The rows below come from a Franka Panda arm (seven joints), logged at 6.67 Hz.
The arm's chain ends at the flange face. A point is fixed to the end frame.
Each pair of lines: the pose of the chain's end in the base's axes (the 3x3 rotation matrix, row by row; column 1 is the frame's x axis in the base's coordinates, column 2 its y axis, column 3 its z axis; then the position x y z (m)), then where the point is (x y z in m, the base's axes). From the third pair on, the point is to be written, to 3 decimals.
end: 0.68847 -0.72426 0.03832; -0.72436 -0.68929 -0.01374; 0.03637 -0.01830 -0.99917; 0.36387 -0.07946 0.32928
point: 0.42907 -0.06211 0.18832
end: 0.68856 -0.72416 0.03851; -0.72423 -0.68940 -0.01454; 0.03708 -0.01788 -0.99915; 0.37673 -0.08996 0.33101
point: 0.44196 -0.07272 0.19005
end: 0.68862 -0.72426 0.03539; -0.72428 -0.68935 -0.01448; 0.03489 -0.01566 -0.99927; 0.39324 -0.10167 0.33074
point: 0.458 -0.084 0.190
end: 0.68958 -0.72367 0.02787; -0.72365 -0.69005 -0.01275; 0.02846 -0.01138 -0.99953; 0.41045 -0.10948 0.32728
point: 0.474 -0.092 0.186
